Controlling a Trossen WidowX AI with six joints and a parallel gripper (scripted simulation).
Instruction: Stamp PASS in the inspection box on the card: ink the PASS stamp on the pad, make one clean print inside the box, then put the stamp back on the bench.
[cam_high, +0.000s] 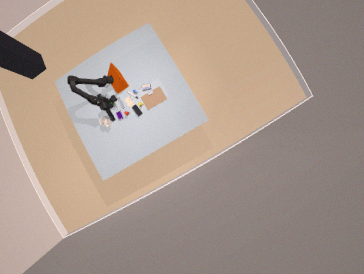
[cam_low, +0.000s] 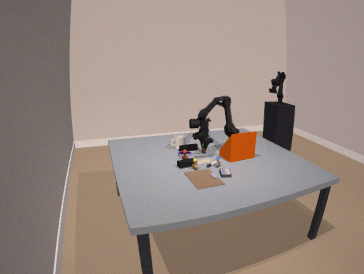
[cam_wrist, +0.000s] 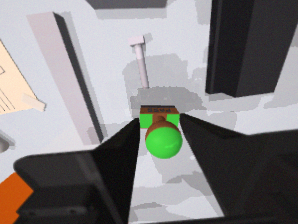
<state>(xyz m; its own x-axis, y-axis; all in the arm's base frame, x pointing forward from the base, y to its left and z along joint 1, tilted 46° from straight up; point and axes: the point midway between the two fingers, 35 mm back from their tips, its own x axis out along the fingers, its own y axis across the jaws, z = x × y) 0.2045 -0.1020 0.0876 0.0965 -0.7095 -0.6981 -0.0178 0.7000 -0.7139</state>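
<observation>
Right now my gripper tip is 14 cm short of the purple ink pad, 2 cm to the right of it and 2 cm above it. Round my gripper tip: long grey bar 9 cm to the left, 3 cm ahead, 2 cm below; t-shaped pin 6 cm ahead, 2 cm below, 1 cm to the left; green-knobbed stamp right at my gripper tip.
</observation>
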